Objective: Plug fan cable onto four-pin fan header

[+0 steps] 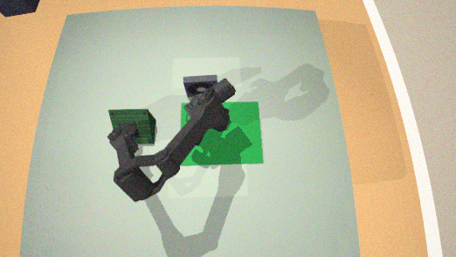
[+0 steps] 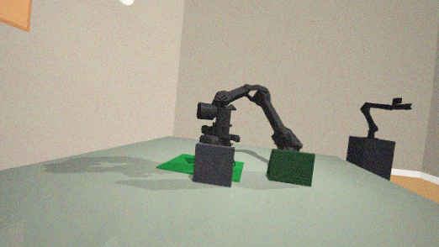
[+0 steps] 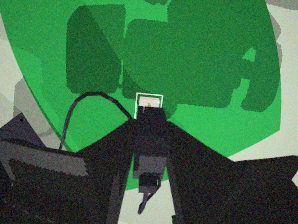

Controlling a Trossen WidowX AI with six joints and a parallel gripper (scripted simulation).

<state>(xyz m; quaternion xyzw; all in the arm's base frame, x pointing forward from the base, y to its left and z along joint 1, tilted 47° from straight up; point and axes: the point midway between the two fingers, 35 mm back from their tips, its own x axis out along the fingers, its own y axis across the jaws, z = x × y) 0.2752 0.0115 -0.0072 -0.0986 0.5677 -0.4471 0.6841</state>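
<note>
Now: the white four-pin fan header 10 mm behind my gripper tip and 40 mm below it. From my gripper tip the other things lie so: green circuit board 60 mm ahead, 20 mm to the right, 50 mm below; fan block 10 mm behind, 140 mm to the left, 20 mm above; dark fan cable plug 10 mm behind, 10 mm above.
</note>
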